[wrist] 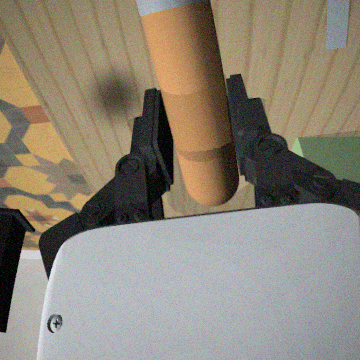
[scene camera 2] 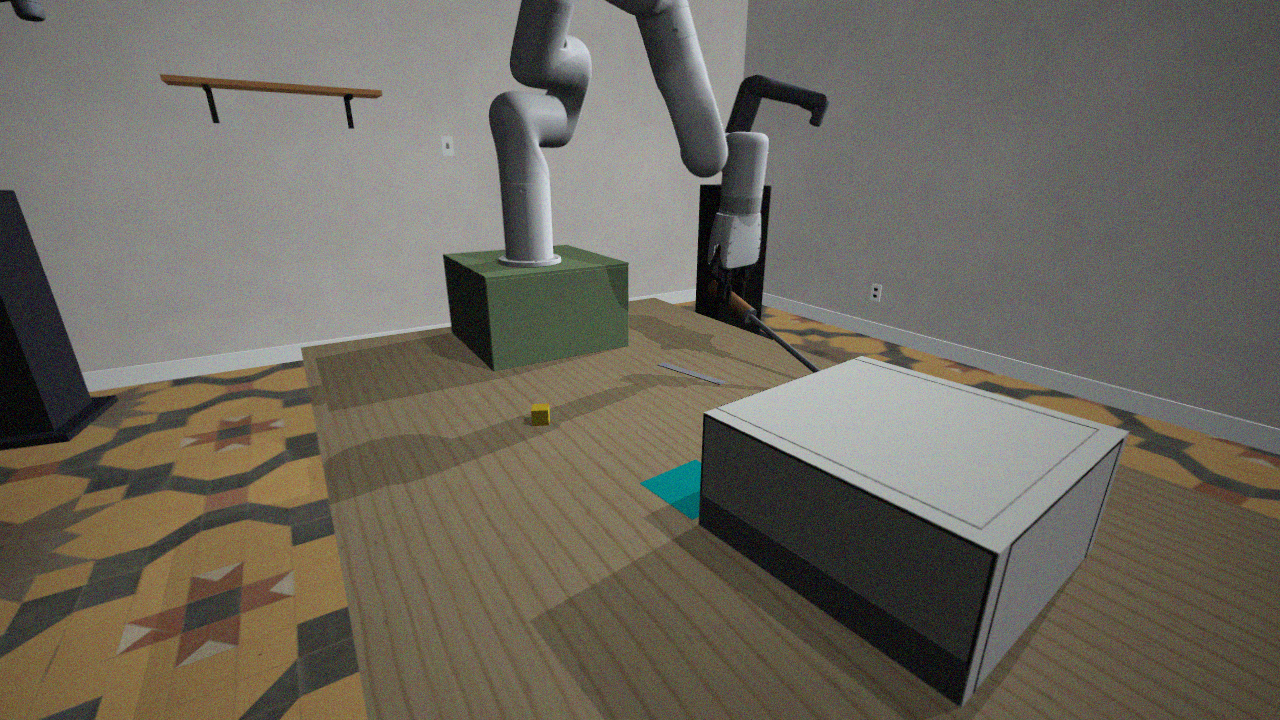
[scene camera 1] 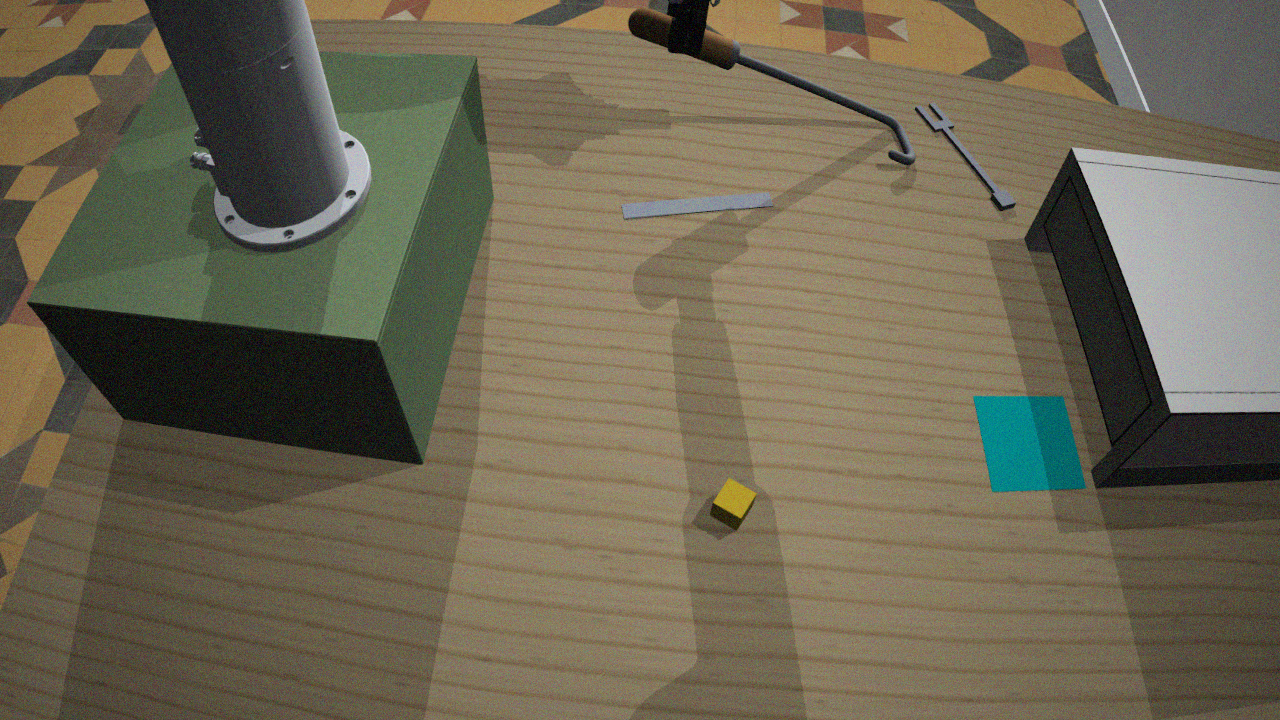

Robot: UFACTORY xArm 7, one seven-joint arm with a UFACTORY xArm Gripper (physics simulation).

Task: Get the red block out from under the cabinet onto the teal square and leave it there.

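Places are measured from the arm's base along level axes (x ahead, y left, z up), in metres.
Pixels of known places: gripper, fingertip midpoint: [wrist: 196, 103] [scene camera 2: 730, 301] [scene camera 1: 682, 40]; arm's base at its link origin: [scene camera 2: 530, 262] [scene camera 1: 292, 190].
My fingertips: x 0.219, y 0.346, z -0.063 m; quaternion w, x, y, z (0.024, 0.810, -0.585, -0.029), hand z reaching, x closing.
Observation:
For each thing: its top centre in the pictures, then the offset to it from my fingertips. "spot": a spot on its surface instead.
- dark cabinet at its top centre: [scene camera 1: 1240, 273] [scene camera 2: 907, 420] 0.564 m ahead, 0.129 m right, 0.019 m up
- teal square at a spot on its surface: [scene camera 1: 1009, 447] [scene camera 2: 679, 480] spot: 0.386 m ahead, 0.289 m right, 0.117 m down
- yellow cube at its top centre: [scene camera 1: 735, 498] [scene camera 2: 540, 407] 0.158 m ahead, 0.414 m right, 0.092 m down
- flat grey strip at its top centre: [scene camera 1: 698, 204] [scene camera 2: 690, 372] 0.052 m ahead, 0.108 m right, 0.116 m down
- grey fork-shaped tool at its top centre: [scene camera 1: 966, 150] 0.318 m ahead, 0.072 m left, 0.109 m down
My gripper [scene camera 1: 687, 34] [scene camera 2: 727, 288] [wrist: 196, 103] is shut on the wooden handle of a hooked metal tool [scene camera 1: 816, 87] [scene camera 2: 787, 343] [wrist: 187, 55], high over the far side of the table. In scene camera 1 the rod slants toward the cabinet, and its bent tip hangs a little above the table, left of the fork-shaped tool. The white and dark cabinet [scene camera 1: 1203, 277] [scene camera 2: 904, 438] stands at the right. The teal square [scene camera 1: 1009, 447] [scene camera 2: 673, 483] lies flat beside its near left corner; the cabinet hides part of it in scene camera 2. The red block does not show.
A yellow cube [scene camera 1: 735, 499] [scene camera 2: 540, 414] sits left of the teal square. A flat grey strip [scene camera 1: 698, 205] [scene camera 2: 691, 373] [wrist: 337, 25] lies mid-table. A grey fork-shaped tool [scene camera 1: 971, 161] lies between the hook's tip and the cabinet. The green base block [scene camera 1: 443, 259] [scene camera 2: 559, 317] [wrist: 330, 157] carries the arm.

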